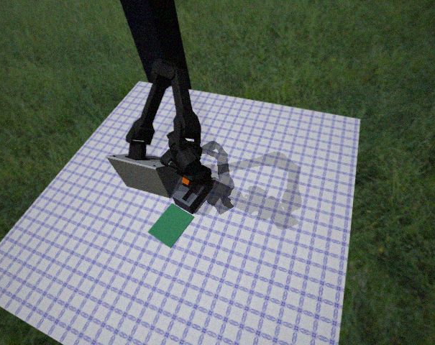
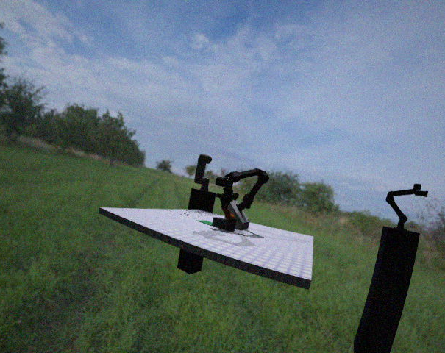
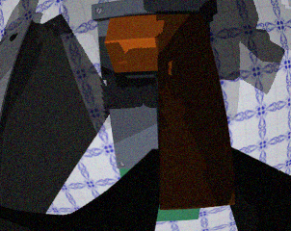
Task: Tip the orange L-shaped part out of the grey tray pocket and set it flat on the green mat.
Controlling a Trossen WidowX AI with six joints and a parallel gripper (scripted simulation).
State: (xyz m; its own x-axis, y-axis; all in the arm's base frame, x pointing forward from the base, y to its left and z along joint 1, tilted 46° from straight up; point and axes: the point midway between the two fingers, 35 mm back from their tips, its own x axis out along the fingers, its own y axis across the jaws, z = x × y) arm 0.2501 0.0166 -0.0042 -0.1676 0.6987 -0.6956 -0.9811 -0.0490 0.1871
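Now: gripper tip 30 mm past the green mat, 140 mm to the left of it and 160 mm above it. The rest, counted from my gripper tip: orange L-shaped part 10 mm behind, 40 mm to the left, 30 mm below.
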